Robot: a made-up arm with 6 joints.
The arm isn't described. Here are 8 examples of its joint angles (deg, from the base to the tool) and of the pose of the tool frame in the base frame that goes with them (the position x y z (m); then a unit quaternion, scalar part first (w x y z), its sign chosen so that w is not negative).
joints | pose
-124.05 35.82 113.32 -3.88 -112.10 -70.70 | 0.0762 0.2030 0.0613 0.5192 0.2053 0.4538 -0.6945
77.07 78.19 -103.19 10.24 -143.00 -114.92 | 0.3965 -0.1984 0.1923 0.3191 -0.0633 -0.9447 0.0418
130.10 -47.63 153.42 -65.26 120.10 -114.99 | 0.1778 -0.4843 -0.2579 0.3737 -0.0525 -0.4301 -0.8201
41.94 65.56 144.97 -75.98 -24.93 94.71 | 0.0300 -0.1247 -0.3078 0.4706 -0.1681 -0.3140 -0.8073
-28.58 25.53 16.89 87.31 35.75 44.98 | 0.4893 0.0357 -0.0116 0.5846 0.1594 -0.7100 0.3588
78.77 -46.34 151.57 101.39 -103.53 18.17 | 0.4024 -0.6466 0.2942 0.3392 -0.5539 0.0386 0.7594
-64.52 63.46 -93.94 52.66 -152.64 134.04 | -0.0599 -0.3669 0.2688 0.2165 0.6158 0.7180 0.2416
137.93 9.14 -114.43 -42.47 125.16 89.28 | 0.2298 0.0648 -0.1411 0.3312 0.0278 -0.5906 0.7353
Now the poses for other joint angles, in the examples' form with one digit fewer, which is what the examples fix.
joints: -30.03 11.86 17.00 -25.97 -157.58 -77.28
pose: 0.538 -0.079 0.299 0.067 -0.729 0.398 0.553
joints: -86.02 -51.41 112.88 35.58 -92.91 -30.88
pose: 0.350 0.259 0.397 0.111 0.344 0.694 -0.622
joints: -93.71 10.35 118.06 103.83 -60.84 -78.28
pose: 0.042 -0.206 -0.203 0.295 0.416 0.267 0.817
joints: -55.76 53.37 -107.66 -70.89 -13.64 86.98
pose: -0.214 -0.219 -0.049 0.801 0.369 0.472 0.018
